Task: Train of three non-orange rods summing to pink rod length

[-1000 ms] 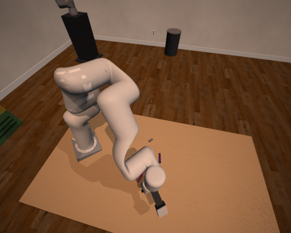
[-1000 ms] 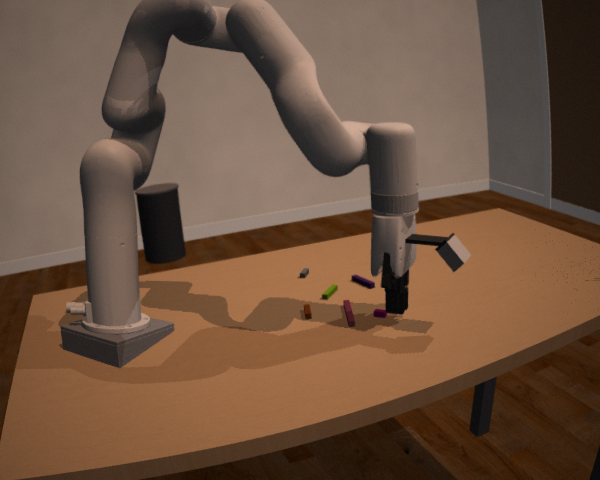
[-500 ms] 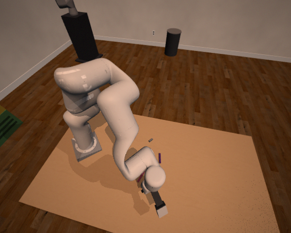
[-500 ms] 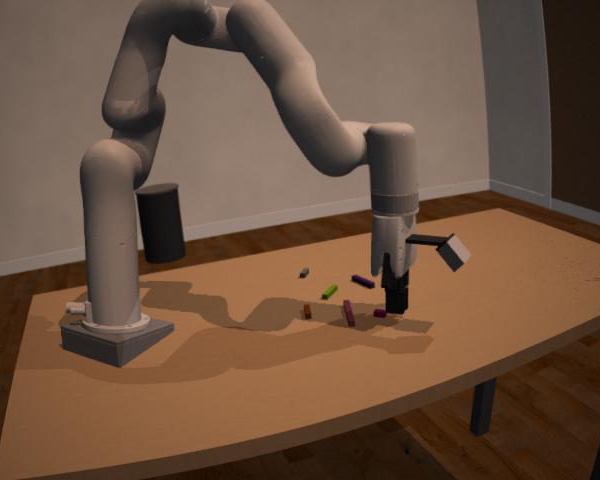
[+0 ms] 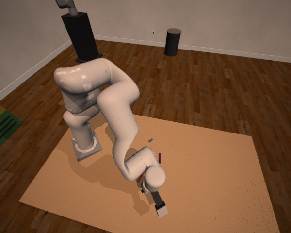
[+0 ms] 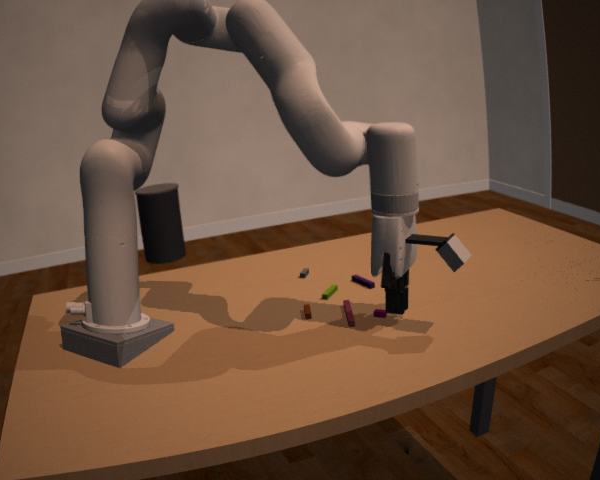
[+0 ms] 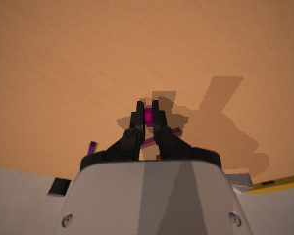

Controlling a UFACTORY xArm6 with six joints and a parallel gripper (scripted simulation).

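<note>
Right now the lime rod is 15 cm to the left of my hand, 7 cm behind it and 3 cm below it. From my hand the other things lie so: purple rod (17 cm to the left, 3 cm below); then orange rod (13 cm behind, 8 cm to the left, 3 cm below); then pink rod (7 cm behind, 5 cm to the left, 3 cm below).
</note>
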